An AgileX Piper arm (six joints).
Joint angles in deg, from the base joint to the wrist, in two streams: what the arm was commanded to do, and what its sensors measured. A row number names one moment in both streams.
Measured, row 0:
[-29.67 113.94 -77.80 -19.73 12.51 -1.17]
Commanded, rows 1 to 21:
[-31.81 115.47 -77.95 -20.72 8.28 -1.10]
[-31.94 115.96 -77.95 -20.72 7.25 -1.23]
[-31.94 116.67 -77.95 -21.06 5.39 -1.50]
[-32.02 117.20 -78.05 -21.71 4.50 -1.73]
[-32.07 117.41 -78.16 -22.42 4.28 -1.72]
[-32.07 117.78 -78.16 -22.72 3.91 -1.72]
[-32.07 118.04 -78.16 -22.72 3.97 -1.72]
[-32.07 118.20 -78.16 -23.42 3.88 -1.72]
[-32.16 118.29 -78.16 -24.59 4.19 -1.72]
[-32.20 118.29 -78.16 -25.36 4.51 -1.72]
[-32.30 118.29 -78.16 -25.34 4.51 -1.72]
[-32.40 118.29 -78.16 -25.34 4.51 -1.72]
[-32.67 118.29 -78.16 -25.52 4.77 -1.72]
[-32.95 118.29 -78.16 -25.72 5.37 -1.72]
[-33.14 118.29 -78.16 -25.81 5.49 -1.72]
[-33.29 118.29 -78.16 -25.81 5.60 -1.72]
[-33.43 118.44 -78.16 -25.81 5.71 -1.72]
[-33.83 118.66 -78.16 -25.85 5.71 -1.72]
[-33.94 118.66 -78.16 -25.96 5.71 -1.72]
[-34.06 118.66 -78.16 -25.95 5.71 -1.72]
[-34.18 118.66 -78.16 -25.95 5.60 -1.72]
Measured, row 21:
[-33.44 118.46 -77.82 -25.25 4.60 -1.45]
